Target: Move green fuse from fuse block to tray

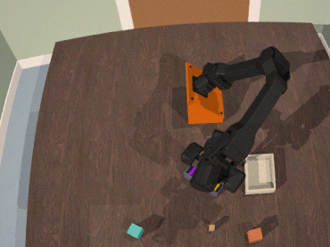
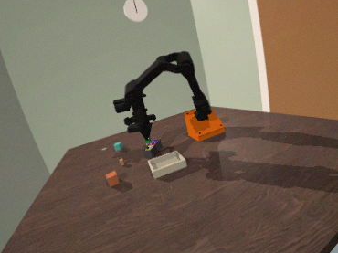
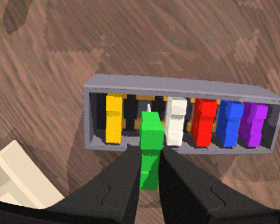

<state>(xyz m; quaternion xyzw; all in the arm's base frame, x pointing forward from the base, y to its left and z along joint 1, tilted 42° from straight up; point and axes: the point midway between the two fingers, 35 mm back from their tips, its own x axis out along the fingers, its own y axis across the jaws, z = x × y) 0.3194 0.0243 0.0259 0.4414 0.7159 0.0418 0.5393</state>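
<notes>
The white fuse lies 10 mm behind my gripper tip, 10 mm to the right of it and 60 mm below it. Round my gripper tip: blue fuse: 30 mm behind, 50 mm to the right, 60 mm below; red fuse: 20 mm behind, 30 mm to the right, 60 mm below; green fuse: 10 mm below.
</notes>
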